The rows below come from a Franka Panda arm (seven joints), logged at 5 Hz.
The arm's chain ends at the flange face. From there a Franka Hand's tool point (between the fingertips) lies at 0.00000 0.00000 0.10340 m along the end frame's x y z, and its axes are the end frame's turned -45 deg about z.
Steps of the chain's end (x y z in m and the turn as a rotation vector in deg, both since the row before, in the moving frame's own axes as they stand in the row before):
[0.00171 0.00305 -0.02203 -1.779 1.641 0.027]
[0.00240 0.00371 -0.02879 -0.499 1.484 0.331]
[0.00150 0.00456 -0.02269 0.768 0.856 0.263]
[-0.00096 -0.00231 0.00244 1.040 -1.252 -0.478]
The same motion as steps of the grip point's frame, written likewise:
[-0.00112 0.00773 -0.02212 -2.418 -0.098 0.027]
[0.00032 0.00685 -0.02883 -1.402 0.697 0.331]
[-0.00009 0.00440 -0.02271 -0.062 1.148 0.263]
[0.00067 -0.00524 0.00240 1.621 -0.150 -0.478]

